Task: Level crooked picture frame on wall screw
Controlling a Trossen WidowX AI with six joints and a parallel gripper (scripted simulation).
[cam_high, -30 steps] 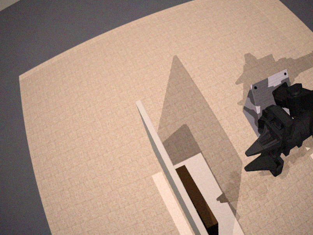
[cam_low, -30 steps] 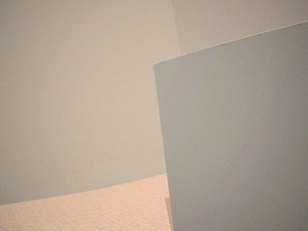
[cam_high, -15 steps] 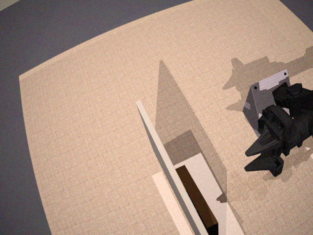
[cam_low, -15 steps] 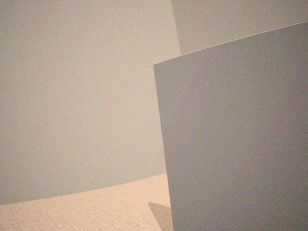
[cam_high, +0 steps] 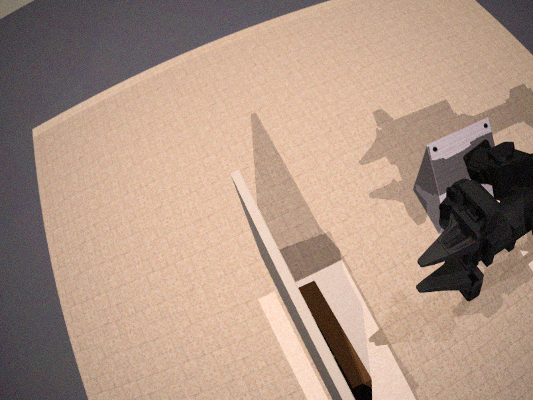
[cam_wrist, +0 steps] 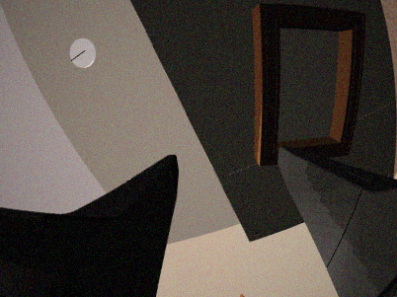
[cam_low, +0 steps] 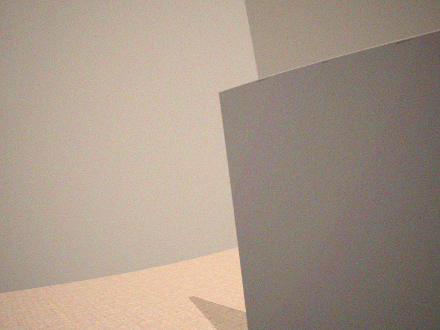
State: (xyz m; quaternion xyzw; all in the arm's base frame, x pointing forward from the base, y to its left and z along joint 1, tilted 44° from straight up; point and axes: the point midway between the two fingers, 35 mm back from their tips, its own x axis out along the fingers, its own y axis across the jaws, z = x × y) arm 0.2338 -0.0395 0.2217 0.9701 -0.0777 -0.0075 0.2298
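My gripper tip is now 130 mm short of the brown wooden picture frame, 10 mm to the right of it and 110 mm above it. The rest, counted from my gripper tip: wall panel 140 mm ahead, 10 mm to the left, 110 mm below.
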